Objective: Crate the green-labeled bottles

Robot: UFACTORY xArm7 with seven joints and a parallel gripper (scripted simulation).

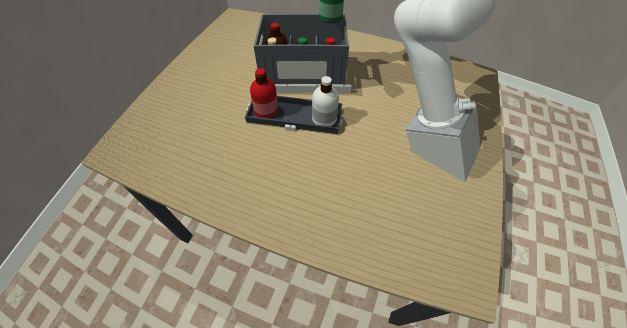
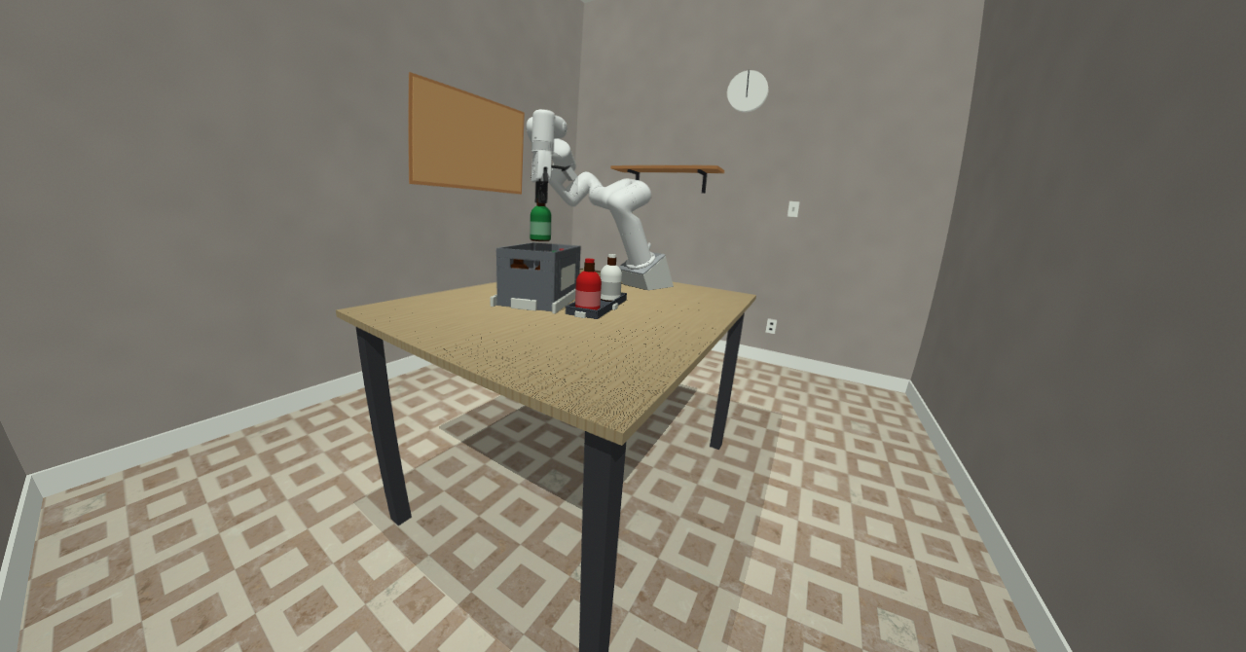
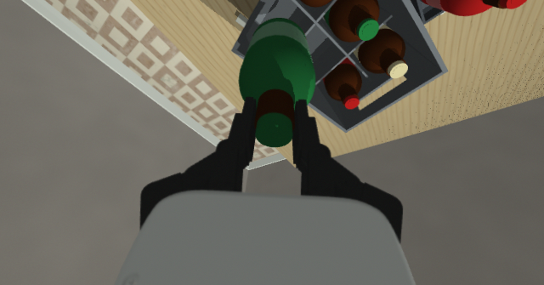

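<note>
Right now the green-labeled bottle is 70 mm below my hand. From my hand the other things lie so: white bottle: 60 mm behind, 260 mm to the left, 250 mm below; then dark grey crate: 70 mm ahead, 70 mm to the left, 250 mm below; then red bottle: 120 mm ahead, 280 mm to the left, 250 mm below.
</note>
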